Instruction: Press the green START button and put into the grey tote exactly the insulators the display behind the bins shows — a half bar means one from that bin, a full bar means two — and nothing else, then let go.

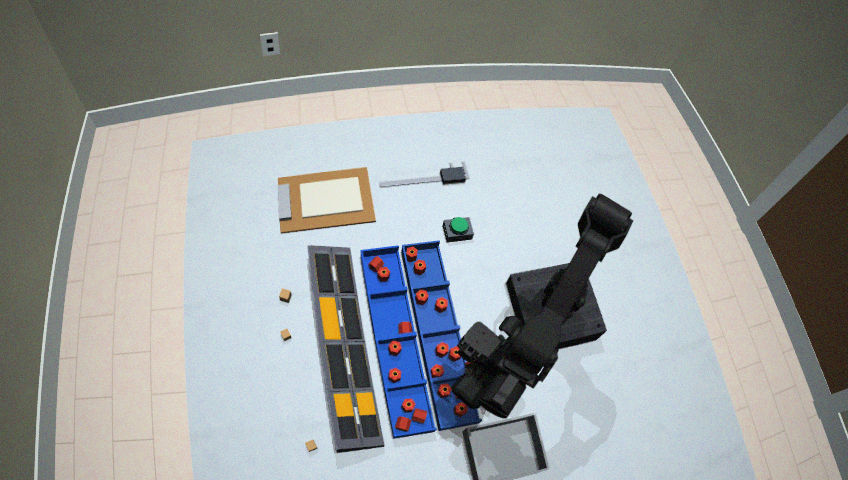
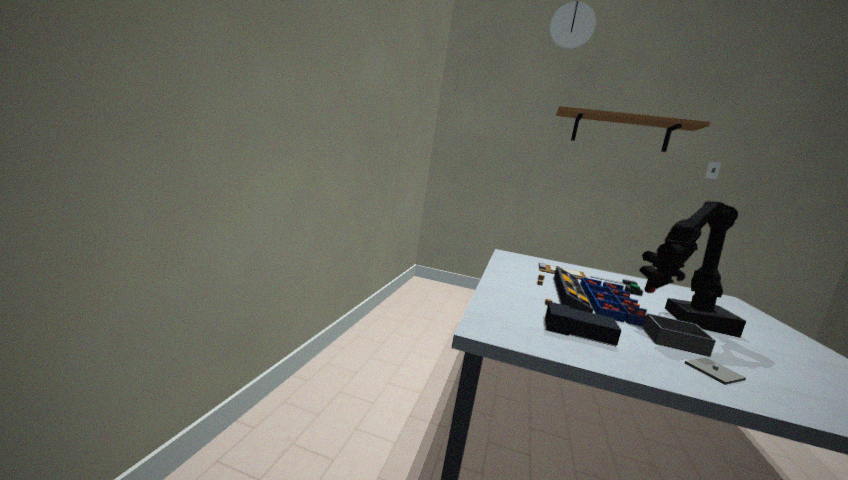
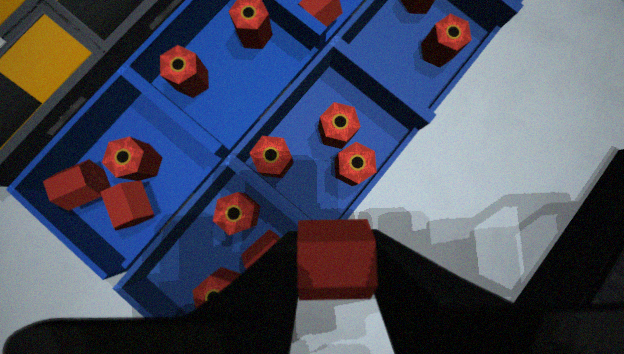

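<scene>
My gripper (image 1: 486,397) (image 2: 652,286) (image 3: 332,241) is shut on a red insulator (image 2: 651,290) (image 3: 337,257), held above the table near the near end of the right bin column. The grey tote (image 1: 540,443) (image 2: 681,340) lies beside that end; no insulator shows on its visible floor. The green START button (image 1: 458,224) stands beyond the bins. The display (image 1: 359,444) shows a full yellow bar in its second row, left, and half bars left and right in the fourth; the other cells are dark. The second left bin (image 1: 389,306) holds one lying insulator (image 1: 405,327).
Other insulators stand or lie in the blue bins. A clipboard (image 1: 367,199) and a caliper (image 1: 410,181) lie at the far side. Small wooden blocks (image 1: 285,295) (image 1: 285,334) (image 1: 311,445) lie left of the display. A long black box (image 2: 583,325) and a flat plate (image 2: 726,373) lie near the table edge.
</scene>
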